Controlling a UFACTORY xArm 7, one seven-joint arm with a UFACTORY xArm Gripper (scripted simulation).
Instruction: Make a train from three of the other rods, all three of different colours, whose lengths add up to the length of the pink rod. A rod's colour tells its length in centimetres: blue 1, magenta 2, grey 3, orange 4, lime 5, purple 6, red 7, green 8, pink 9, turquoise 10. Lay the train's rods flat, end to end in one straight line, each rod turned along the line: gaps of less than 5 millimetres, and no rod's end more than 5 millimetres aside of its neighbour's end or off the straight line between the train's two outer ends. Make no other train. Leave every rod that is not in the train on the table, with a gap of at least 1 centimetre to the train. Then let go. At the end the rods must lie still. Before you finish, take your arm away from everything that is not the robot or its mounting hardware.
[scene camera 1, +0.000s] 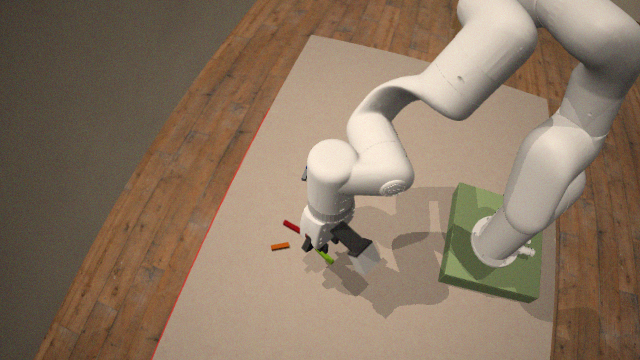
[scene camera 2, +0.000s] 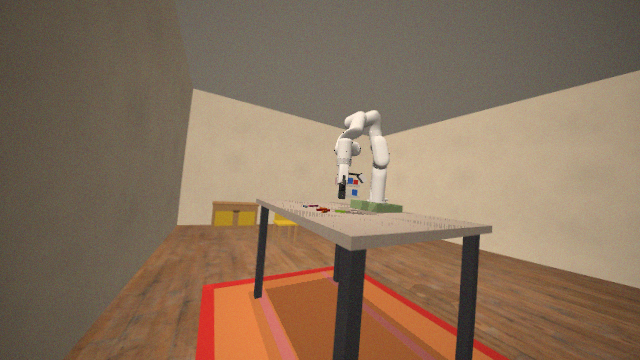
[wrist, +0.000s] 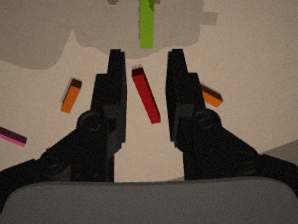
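Observation:
I can see my gripper (scene camera 1: 326, 243) from scene camera 1, and in the wrist view I find my gripper (wrist: 146, 69) again. There is a red rod (wrist: 138, 75) too.

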